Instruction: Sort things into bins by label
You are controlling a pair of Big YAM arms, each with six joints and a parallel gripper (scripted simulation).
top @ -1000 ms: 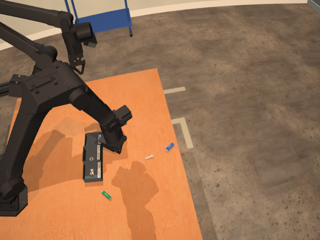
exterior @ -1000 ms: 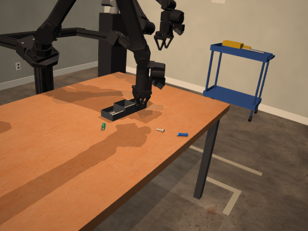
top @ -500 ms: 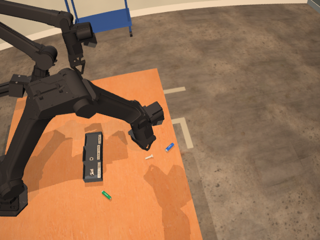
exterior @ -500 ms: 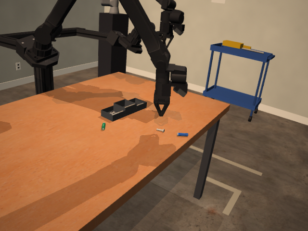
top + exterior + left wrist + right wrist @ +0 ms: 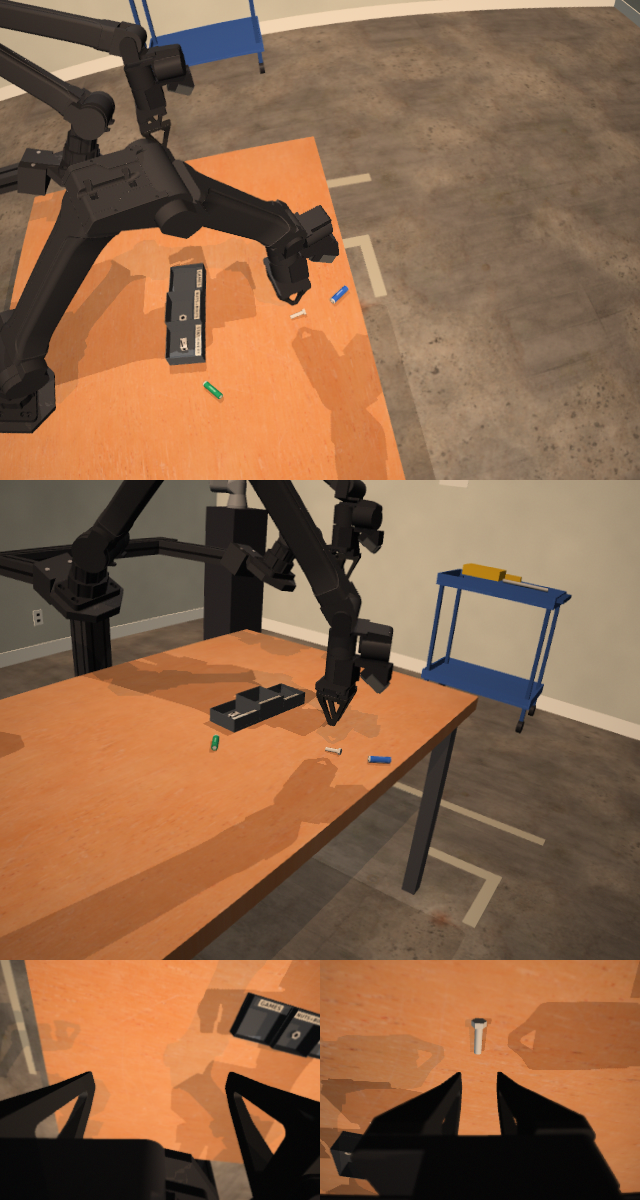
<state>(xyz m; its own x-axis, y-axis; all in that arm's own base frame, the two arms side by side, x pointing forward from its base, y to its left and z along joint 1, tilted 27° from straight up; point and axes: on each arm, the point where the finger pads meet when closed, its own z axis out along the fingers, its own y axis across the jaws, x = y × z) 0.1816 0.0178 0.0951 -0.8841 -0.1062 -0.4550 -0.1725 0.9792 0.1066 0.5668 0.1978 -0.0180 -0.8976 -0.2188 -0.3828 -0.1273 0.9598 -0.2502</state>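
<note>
Right now the bolt is 10 mm ahead of my right hand and 70 mm below it. Also, from my right hand: pencil sharpener (250 mm behind, 60 mm to the right, 60 mm below); then green battery (180 mm behind, 170 mm to the right, 70 mm below); then blue battery (100 mm ahead, 40 mm to the left, 70 mm below).
</note>
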